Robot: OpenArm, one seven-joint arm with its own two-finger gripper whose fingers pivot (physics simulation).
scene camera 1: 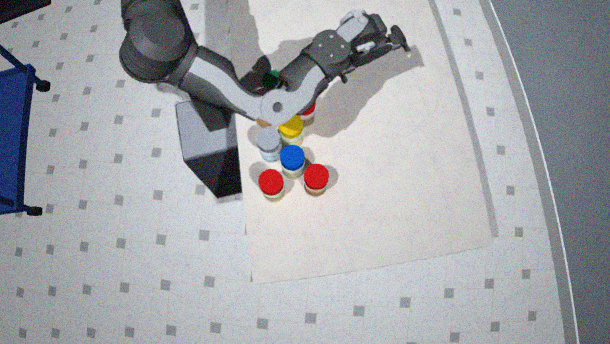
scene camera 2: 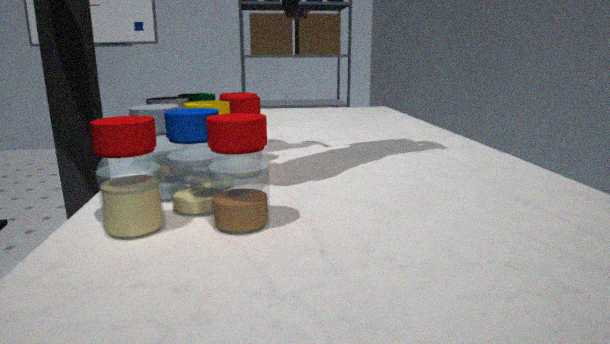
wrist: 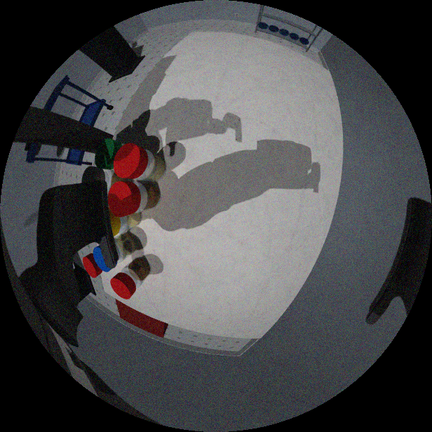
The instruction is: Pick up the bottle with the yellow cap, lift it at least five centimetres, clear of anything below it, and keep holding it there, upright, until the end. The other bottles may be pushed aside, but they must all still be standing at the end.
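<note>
The yellow-capped bottle stands upright on the table, close beside the arm's elbow in scene view 1. A blue-capped bottle, a grey-capped bottle and a red-capped bottle stand around it. In the wrist view, a finger hides part of its cap. My gripper is open and empty, high above the table, well to the upper right of the bottles in scene view 1.
Two more red-capped bottles stand at the near end of the group. A green-capped bottle and another red-capped one stand at the far end. The arm's forearm passes above that end. A grey pedestal adjoins the table edge.
</note>
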